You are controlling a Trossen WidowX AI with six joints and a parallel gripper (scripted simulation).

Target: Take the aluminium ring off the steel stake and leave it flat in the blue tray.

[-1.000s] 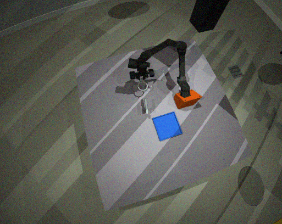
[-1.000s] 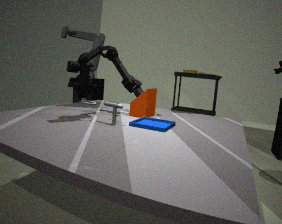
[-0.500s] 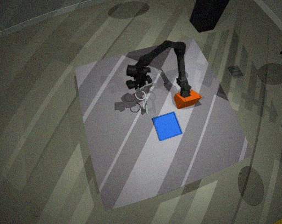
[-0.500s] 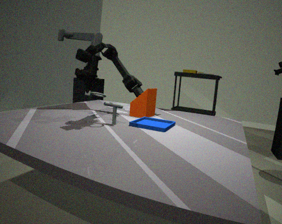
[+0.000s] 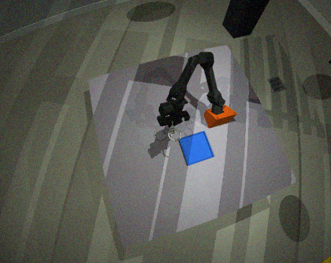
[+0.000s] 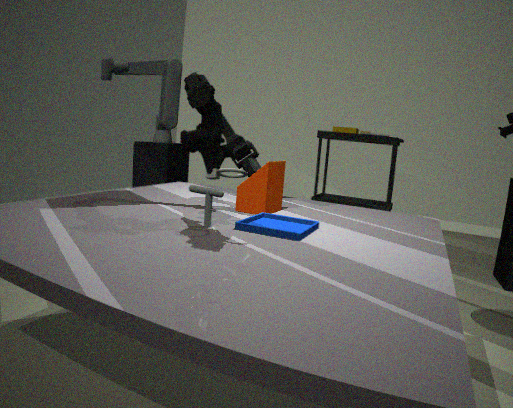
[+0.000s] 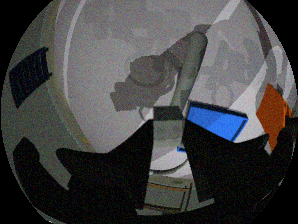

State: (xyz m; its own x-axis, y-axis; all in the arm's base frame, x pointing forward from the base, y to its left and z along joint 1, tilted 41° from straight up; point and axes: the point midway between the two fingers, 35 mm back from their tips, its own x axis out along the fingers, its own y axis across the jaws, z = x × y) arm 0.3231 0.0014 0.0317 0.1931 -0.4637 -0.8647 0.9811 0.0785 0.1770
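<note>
My gripper tip is 50 mm to the right of the aluminium ring and 10 mm below it. Round my gripper tip: blue tray: 170 mm to the left, 140 mm below, 120 mm behind.
</note>
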